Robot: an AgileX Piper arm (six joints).
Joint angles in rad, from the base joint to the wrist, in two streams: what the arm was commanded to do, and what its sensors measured. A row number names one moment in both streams.
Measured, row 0:
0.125 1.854 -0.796 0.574 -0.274 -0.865
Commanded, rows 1 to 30:
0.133 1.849 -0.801 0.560 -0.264 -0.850
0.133 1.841 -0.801 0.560 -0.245 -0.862
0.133 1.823 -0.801 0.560 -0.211 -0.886
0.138 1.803 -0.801 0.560 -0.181 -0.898
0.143 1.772 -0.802 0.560 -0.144 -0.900
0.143 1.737 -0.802 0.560 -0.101 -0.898
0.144 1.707 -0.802 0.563 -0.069 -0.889
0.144 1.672 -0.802 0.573 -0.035 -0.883
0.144 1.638 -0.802 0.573 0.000 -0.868
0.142 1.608 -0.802 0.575 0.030 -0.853
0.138 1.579 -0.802 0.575 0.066 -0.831
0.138 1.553 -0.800 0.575 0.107 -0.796
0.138 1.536 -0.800 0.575 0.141 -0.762
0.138 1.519 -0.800 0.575 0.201 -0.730
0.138 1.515 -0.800 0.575 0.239 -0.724
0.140 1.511 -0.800 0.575 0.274 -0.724
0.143 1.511 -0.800 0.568 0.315 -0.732
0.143 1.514 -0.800 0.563 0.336 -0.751
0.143 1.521 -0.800 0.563 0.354 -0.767
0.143 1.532 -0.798 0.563 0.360 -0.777
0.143 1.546 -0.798 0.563 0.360 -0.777
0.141 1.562 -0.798 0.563 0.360 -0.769
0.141 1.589 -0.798 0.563 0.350 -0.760
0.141 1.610 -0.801 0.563 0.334 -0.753
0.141 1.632 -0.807 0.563 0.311 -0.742
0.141 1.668 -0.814 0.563 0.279 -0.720
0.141 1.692 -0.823 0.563 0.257 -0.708
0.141 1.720 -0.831 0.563 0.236 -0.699
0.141 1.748 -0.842 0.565 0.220 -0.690
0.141 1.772 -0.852 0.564 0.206 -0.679
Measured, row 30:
0.142 1.690 -0.817 0.571 0.281 -0.720
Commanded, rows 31 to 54:
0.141 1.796 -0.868 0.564 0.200 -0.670
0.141 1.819 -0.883 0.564 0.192 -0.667
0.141 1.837 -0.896 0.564 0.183 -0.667
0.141 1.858 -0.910 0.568 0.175 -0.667
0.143 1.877 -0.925 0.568 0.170 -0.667
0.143 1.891 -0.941 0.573 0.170 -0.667
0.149 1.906 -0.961 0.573 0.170 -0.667
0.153 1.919 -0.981 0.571 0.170 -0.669
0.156 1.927 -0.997 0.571 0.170 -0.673
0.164 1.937 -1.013 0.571 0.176 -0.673
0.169 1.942 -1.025 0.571 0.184 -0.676
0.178 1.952 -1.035 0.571 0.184 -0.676
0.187 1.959 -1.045 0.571 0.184 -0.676
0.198 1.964 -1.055 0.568 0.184 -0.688
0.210 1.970 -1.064 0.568 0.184 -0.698
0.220 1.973 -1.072 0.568 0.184 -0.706
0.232 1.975 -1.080 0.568 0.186 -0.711
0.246 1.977 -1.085 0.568 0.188 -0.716
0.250 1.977 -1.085 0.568 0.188 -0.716
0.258 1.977 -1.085 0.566 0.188 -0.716
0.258 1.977 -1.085 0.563 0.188 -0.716
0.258 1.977 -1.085 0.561 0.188 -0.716
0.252 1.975 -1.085 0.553 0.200 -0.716
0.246 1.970 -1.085 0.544 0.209 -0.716
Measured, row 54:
0.242 1.980 -1.075 0.563 0.170 -0.700
